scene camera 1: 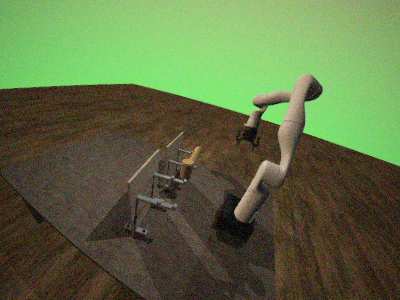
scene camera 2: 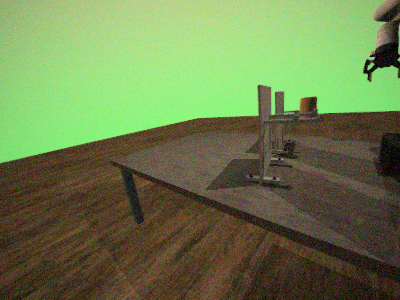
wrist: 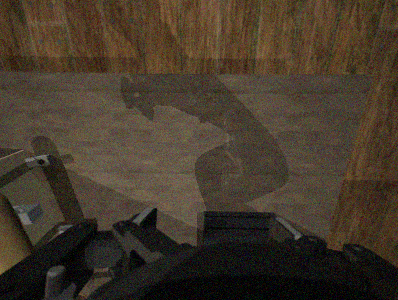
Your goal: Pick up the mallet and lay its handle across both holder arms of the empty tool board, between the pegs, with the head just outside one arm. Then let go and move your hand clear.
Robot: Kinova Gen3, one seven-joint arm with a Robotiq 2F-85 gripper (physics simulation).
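Frame: origin at the arm's base, x back, y left, z down, level; metres.
Seen in the pictures: gripper, between the fingertips: [scene camera 1: 244,149] [scene camera 2: 384,79] [wrist: 212,225]; arm's base, origin of its link: [scene camera 1: 242,215].
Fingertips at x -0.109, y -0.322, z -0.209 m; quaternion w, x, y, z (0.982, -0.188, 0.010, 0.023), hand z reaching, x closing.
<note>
Pixels of each thing's top centre, then the offset from my fingertips to it. "*": a spot on its surface instead. Level surfaces: height alone.
- far tool board, a spot on its surface: [scene camera 2: 280,102] * dy +0.197, dx -0.388, dz +0.057 m
- mallet, a spot on its surface: [wrist: 9,237] * dy +0.095, dx -0.257, dz +0.081 m
- grey-brown table, height of its surface: dz +0.301 m
- board corner with a pale foot bracket, a spot on its surface: [wrist: 38,161] * dy +0.078, dx -0.373, dz +0.284 m
The mallet lies across the arms of the far tool board [scene camera 1: 175,140] [scene camera 2: 280,102]. Its orange-brown head [scene camera 1: 186,169] [scene camera 2: 308,105] is on the side toward the near board, and its handle [scene camera 1: 196,152] points away. Part of the mallet [wrist: 9,237] shows at the wrist view's left edge. The near tool board [scene camera 1: 144,166] [scene camera 2: 264,102] is empty, and its two grey holder arms stick out toward the robot. My gripper [scene camera 1: 247,143] [scene camera 2: 384,74] [wrist: 212,225] is open and empty, high above the table, apart from the mallet and on the robot's side of the boards.
The black robot base [scene camera 1: 233,220] [scene camera 2: 390,155] [wrist: 237,228] stands on the grey-brown table [scene camera 1: 75,175] [scene camera 2: 200,150] [wrist: 100,125]. A board corner with a pale foot bracket [wrist: 38,161] shows at the wrist view's left; which board is unclear. Dark shadows cross the table.
</note>
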